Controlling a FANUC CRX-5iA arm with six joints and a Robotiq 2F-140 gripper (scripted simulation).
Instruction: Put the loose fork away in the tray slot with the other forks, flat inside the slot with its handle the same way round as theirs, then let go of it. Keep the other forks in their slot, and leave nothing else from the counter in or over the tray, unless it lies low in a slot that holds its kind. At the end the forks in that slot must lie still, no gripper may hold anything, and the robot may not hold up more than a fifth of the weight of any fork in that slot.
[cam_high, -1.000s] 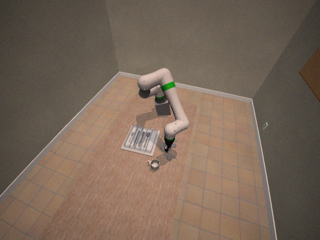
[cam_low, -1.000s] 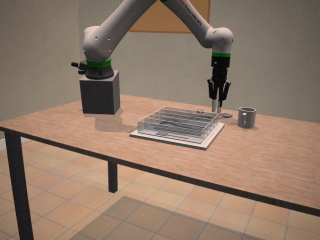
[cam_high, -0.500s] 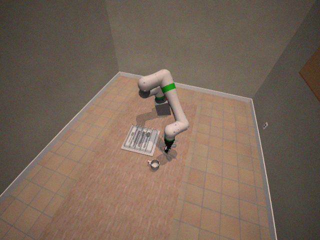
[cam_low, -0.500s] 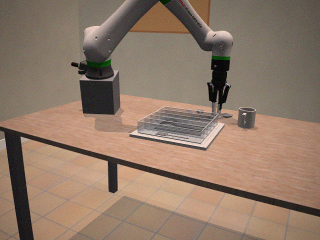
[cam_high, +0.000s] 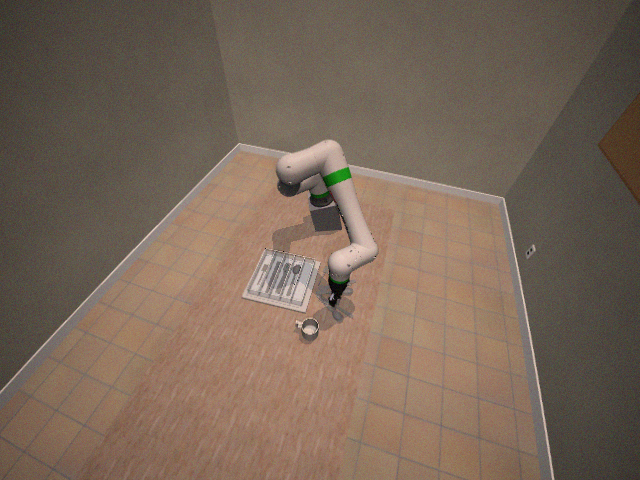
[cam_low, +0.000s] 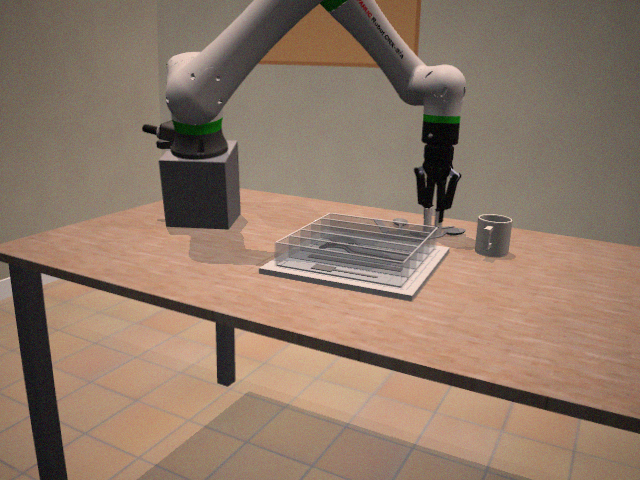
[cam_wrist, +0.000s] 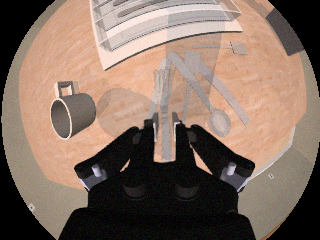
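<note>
The clear cutlery tray lies 5 cm behind my hand, 32 cm to the right of it and 1 cm above it. From my hand the other things lie so: grey mug: 18 cm ahead, 7 cm to the right.
</note>
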